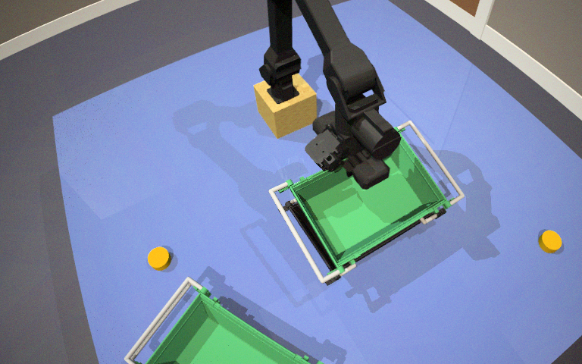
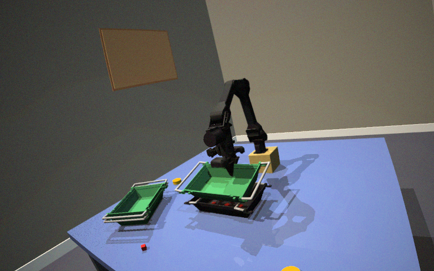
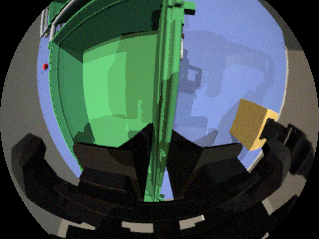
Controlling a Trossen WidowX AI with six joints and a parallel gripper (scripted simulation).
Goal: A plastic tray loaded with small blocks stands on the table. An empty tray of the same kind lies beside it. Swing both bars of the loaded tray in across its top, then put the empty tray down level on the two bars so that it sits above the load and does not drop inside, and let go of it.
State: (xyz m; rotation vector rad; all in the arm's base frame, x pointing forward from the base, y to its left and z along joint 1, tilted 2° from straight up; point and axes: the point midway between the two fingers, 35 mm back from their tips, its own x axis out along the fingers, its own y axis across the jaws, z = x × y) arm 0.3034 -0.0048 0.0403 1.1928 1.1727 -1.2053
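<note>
Now: the green tray 80 mm ahead of my gripper tip and 10 mm above it. From my gripper tip the other things lie so: red block 420 mm ahead, 150 mm to the right, 100 mm below.
</note>
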